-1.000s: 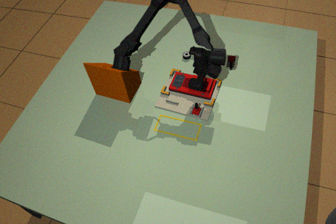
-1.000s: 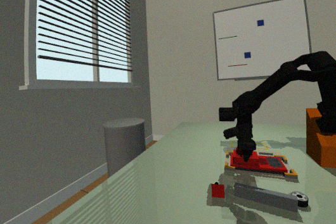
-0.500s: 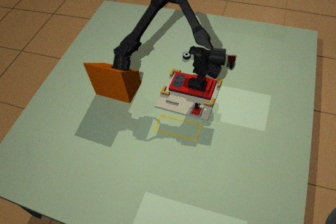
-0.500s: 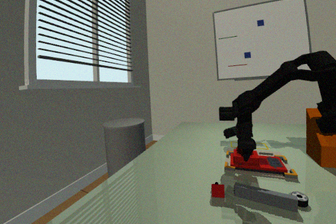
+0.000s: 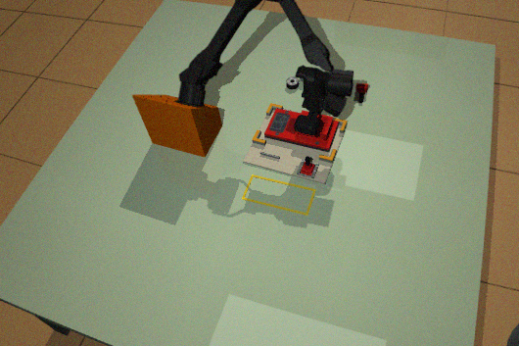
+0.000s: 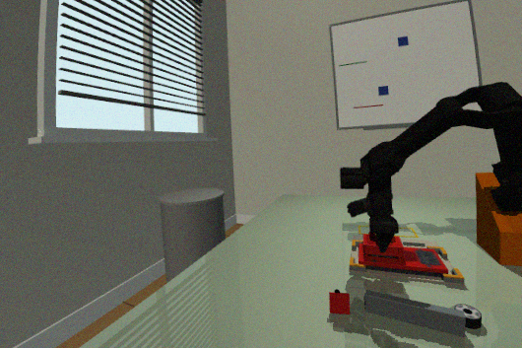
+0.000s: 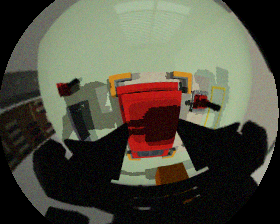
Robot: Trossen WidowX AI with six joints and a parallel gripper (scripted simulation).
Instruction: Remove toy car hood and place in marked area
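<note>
The beige base plate is 40 mm behind my gripper tip, 30 mm to the right of it and 30 mm below it. From my gripper tip the other things lie so: wheel: 190 mm to the left, 130 mm behind, 40 mm below.
</note>
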